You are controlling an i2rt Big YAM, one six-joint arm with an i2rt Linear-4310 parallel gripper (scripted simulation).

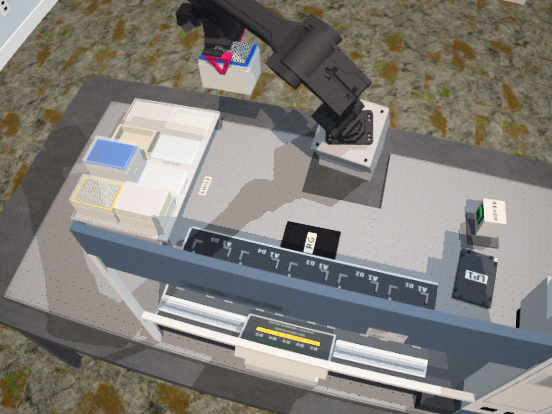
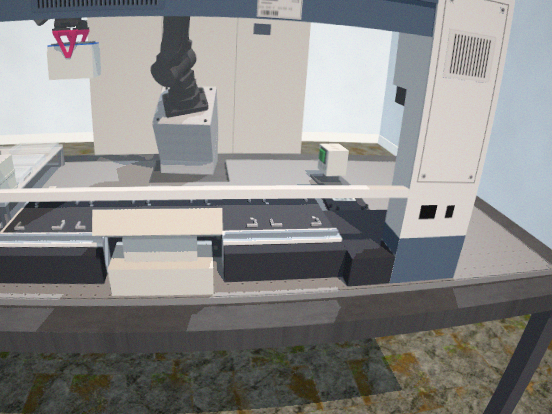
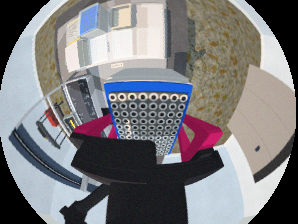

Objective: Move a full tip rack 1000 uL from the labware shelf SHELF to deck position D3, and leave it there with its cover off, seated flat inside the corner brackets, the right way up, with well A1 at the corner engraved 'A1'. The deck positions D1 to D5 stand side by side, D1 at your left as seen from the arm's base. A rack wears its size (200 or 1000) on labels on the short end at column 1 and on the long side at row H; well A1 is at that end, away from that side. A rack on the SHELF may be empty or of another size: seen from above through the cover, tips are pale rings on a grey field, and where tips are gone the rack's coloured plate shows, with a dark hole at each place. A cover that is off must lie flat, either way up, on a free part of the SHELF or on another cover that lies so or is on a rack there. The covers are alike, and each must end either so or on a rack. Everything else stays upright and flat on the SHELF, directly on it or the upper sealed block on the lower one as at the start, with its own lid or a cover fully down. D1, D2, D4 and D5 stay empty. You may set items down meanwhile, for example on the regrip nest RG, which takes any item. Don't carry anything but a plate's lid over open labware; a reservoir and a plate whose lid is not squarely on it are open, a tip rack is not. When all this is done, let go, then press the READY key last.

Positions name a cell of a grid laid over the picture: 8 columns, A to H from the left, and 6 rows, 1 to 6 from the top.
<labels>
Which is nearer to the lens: the clear rack cover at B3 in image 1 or the blue-rimmed tip rack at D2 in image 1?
The blue-rimmed tip rack.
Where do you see a pale sealed block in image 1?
C3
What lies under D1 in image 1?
My gripper.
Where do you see a blue-rimmed tip rack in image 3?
At D3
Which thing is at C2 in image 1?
A shelf.
</labels>
